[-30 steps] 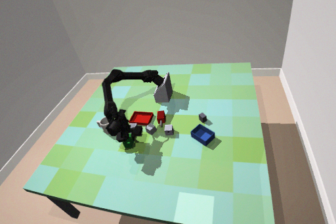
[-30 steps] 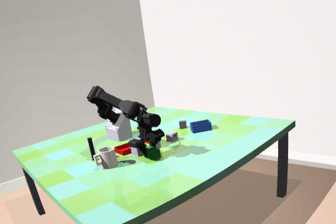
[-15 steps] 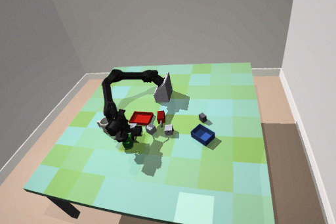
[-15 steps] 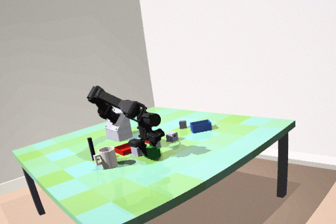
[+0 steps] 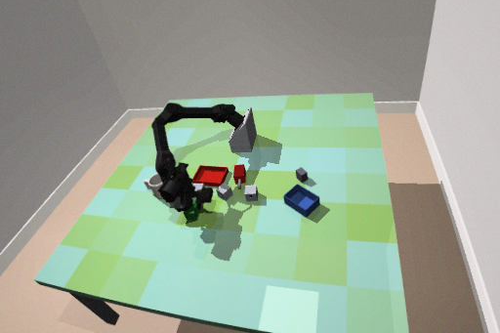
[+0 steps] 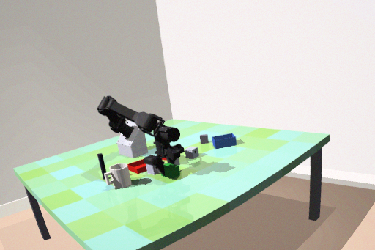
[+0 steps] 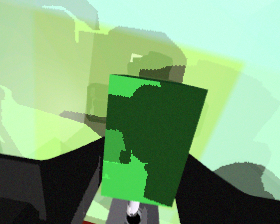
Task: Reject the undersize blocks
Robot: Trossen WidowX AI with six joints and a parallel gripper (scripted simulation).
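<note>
Right now the green GO gauge is 2 cm above my gripper tip and 1 cm behind it. The rest, counted from my gripper tip: steel block (22 cm to the left, 10 cm behind, 1 cm above); mug (20 cm to the right, 7 cm behind, 3 cm above); red reject tray (19 cm behind).
</note>
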